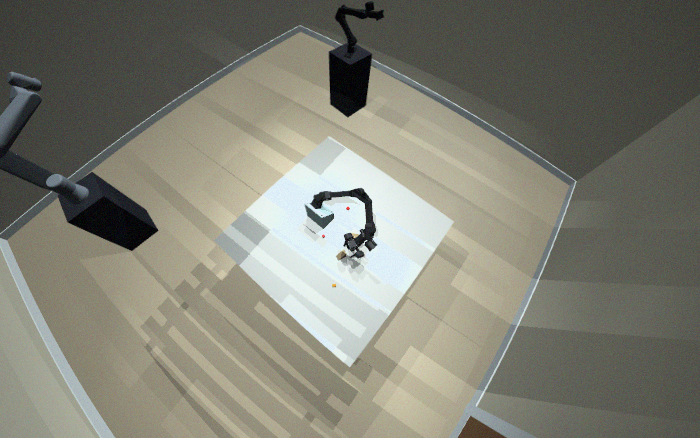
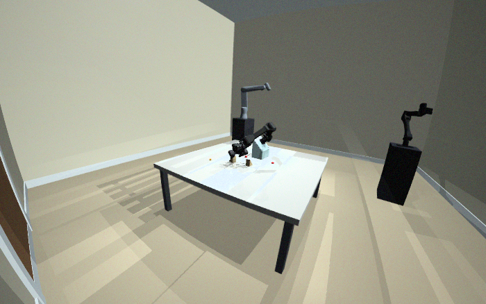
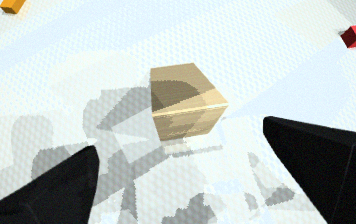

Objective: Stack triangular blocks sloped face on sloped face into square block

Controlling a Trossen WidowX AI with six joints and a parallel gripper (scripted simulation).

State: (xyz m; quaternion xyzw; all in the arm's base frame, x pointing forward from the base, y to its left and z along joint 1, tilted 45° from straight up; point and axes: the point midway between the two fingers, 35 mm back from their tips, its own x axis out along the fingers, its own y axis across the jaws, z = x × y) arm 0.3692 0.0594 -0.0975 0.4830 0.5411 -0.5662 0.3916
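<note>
My gripper tip is 1 cm past the tan block, 3 cm to the left of it and 4 cm above it. Also, from my gripper tip: red cube 21 cm behind, 3 cm to the right, 5 cm below; orange cube 10 cm ahead, 22 cm to the right, 5 cm below.
</note>
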